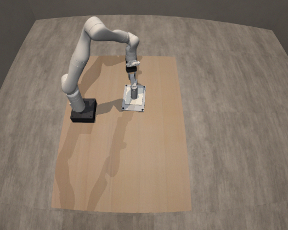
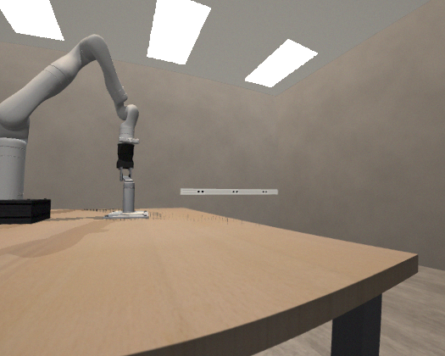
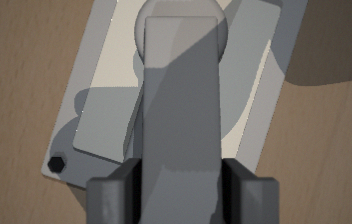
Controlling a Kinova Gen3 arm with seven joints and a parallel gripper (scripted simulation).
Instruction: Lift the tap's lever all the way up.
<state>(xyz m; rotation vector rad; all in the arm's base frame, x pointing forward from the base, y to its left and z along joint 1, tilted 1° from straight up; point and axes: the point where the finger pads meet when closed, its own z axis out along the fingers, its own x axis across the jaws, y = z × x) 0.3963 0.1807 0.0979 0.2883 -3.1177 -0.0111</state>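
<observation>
Now: the tap 10 mm ahead of my hand, 40 mm to the right of it and 60 mm below it. Also, from my hand: tap lever: 30 mm to the right, 10 mm below.
</observation>
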